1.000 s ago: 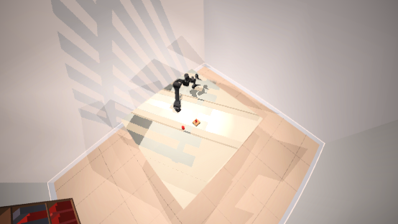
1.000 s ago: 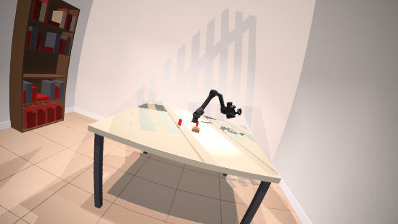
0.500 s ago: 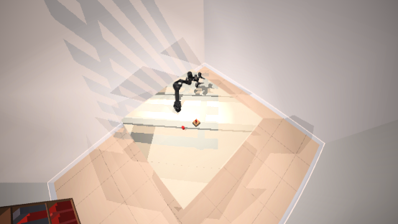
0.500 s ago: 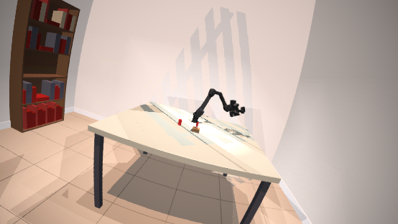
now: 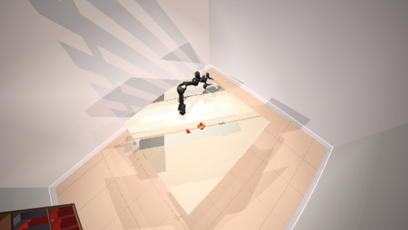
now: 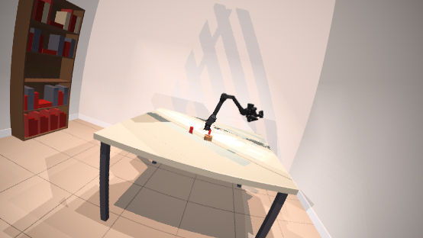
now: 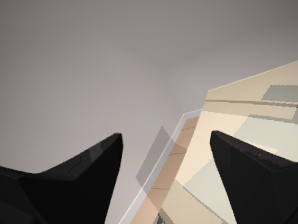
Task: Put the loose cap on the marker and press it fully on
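The red cap is 58 cm to the right of my gripper tip, 23 cm below it and 16 cm ahead of it. Round my gripper tip: wooden holder block (42 cm to the right, 24 cm below, 22 cm ahead).
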